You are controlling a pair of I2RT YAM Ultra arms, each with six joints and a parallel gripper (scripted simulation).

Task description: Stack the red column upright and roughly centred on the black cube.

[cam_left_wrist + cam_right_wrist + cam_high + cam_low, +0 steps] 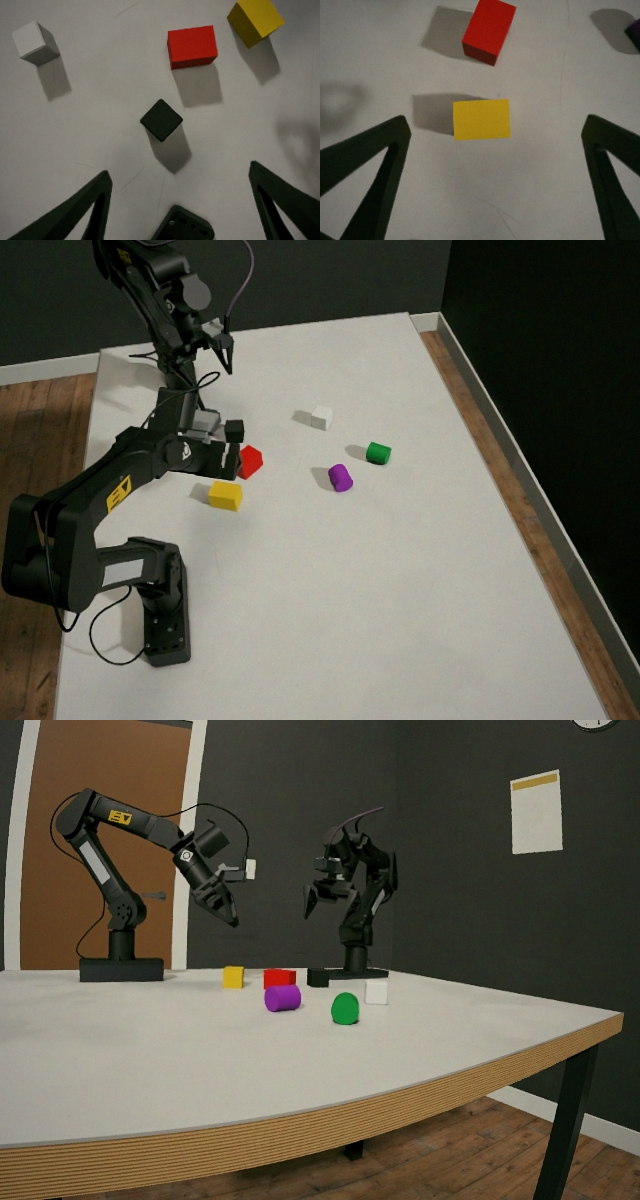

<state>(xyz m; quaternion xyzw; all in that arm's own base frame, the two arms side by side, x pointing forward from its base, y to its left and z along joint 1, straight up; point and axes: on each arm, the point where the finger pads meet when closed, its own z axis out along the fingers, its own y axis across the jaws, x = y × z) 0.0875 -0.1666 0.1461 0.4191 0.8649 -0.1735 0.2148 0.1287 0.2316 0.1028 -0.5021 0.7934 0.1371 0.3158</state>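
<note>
Right now the red column is 140 mm below my left hand, 130 mm to the right of it and 50 mm ahead of it. Also, from my left hand: white cube: 240 mm ahead, 140 mm below, 10 mm to the right; yellow block: 220 mm to the right, 140 mm below, 10 mm ahead; black cube: 140 mm below, 30 mm to the right, 30 mm ahead.
</note>
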